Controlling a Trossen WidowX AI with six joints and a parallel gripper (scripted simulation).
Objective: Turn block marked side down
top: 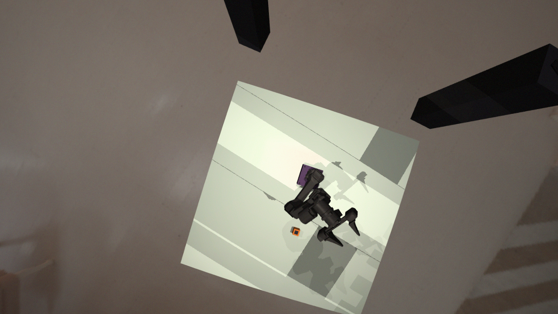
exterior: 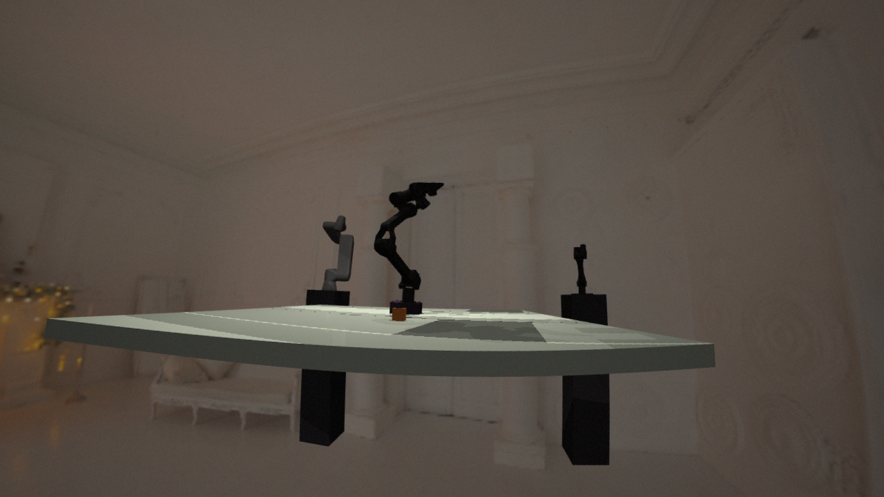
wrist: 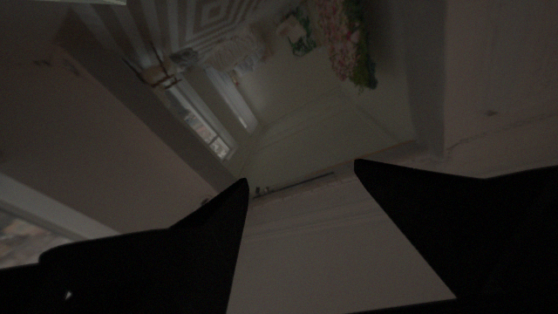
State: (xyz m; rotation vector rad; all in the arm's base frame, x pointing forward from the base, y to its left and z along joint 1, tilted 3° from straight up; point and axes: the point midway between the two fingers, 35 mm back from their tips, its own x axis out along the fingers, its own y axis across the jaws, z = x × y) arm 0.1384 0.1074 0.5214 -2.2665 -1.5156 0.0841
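Right now my gripper tip is 21 cm short of the block, 9 cm to the left of it and 54 cm above it.
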